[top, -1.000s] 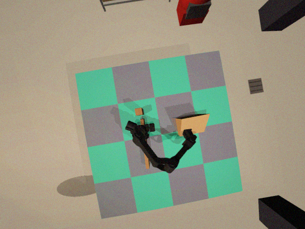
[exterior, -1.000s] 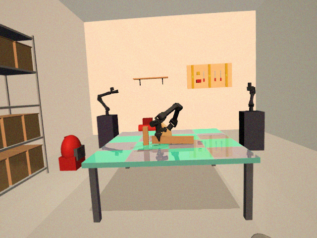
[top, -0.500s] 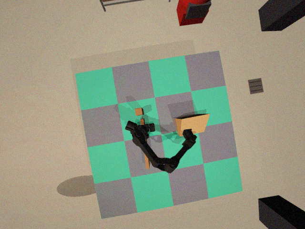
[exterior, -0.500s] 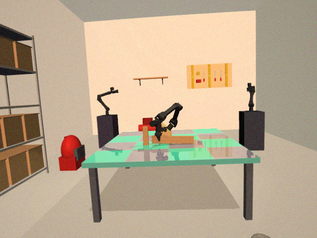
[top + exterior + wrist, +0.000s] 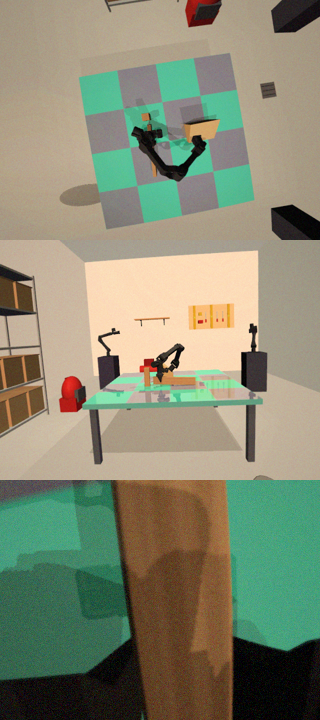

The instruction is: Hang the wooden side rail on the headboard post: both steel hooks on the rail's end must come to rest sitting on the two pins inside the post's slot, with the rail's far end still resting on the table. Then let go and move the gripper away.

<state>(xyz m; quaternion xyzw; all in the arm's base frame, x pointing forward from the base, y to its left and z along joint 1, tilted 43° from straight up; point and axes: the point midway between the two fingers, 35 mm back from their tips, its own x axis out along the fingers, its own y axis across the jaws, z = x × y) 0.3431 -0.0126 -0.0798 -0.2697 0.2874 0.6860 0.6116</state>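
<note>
Right now the headboard post is 13 cm to the right of my gripper tip, 5 cm above it and 1 cm ahead of it.
</note>
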